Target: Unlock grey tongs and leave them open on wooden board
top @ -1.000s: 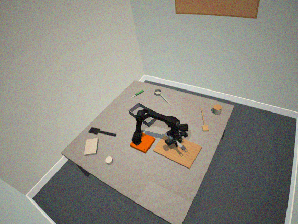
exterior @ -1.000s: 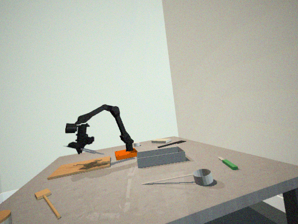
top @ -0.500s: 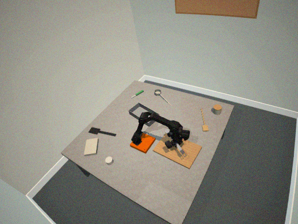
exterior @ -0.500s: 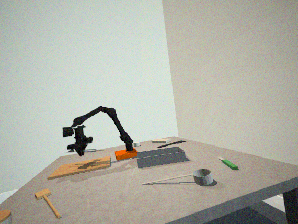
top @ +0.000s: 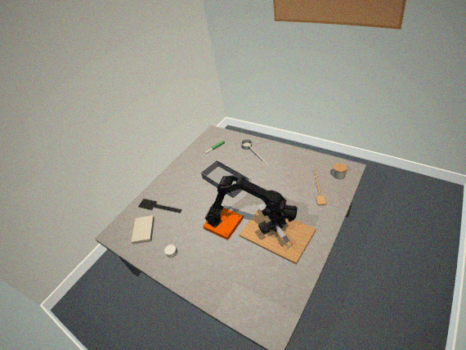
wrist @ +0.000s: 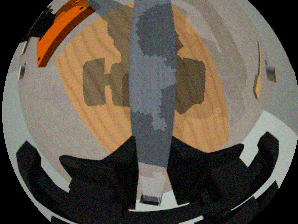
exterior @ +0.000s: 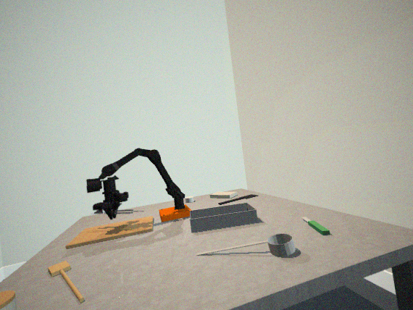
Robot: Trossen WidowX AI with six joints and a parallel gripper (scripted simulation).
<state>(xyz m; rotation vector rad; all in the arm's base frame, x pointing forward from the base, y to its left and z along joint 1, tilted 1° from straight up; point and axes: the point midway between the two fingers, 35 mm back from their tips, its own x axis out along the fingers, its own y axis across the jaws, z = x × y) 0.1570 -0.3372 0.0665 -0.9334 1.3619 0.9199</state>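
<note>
My gripper tip is now 50 mm above the wooden board, 20 mm to the right of it and 20 mm short of it. Also, from my gripper tip: white puck 450 mm behind, 400 mm to the left, 40 mm below; then cork-lidded jar 620 mm ahead, 30 mm to the right, 30 mm below; then grey roasting tin 550 mm to the left, 140 mm ahead, 30 mm below.
</note>
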